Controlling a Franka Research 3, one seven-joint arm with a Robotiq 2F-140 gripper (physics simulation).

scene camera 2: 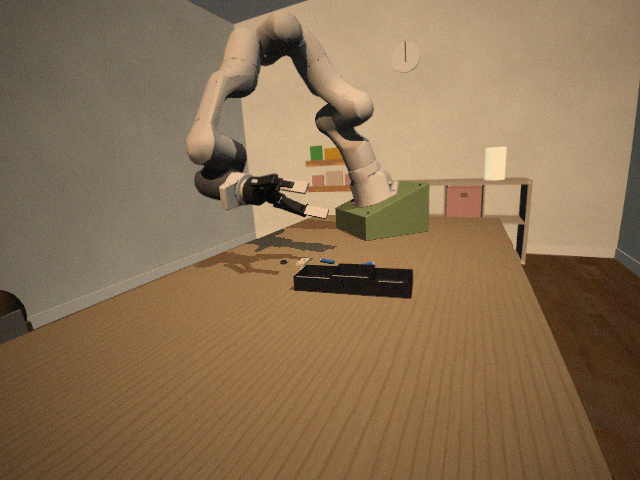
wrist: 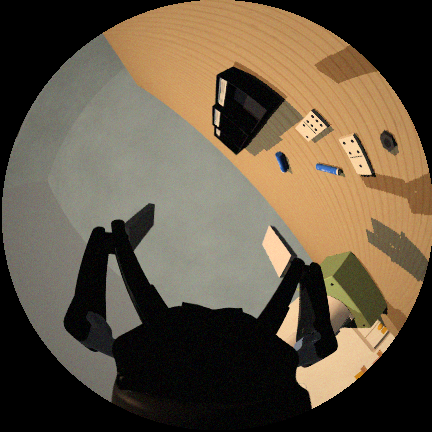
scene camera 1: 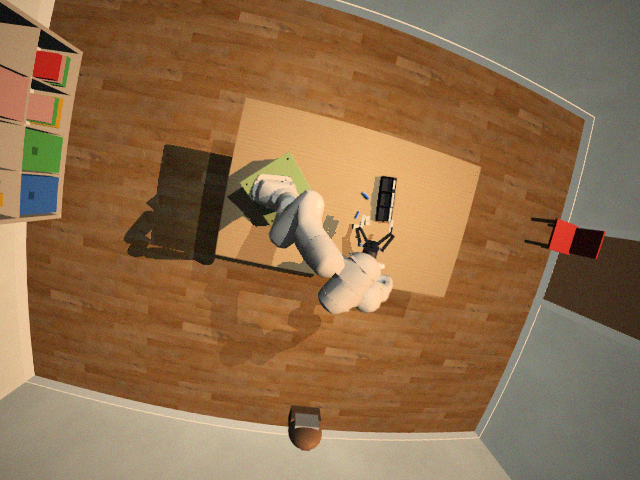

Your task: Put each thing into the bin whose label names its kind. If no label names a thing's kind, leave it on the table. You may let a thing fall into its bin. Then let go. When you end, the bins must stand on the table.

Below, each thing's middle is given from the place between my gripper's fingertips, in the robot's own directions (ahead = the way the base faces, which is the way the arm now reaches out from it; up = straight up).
My gripper is now 8 cm short of the three joined black bins (scene camera 2: pixel 355 279), 12 cm to the right of it and 16 cm above it.
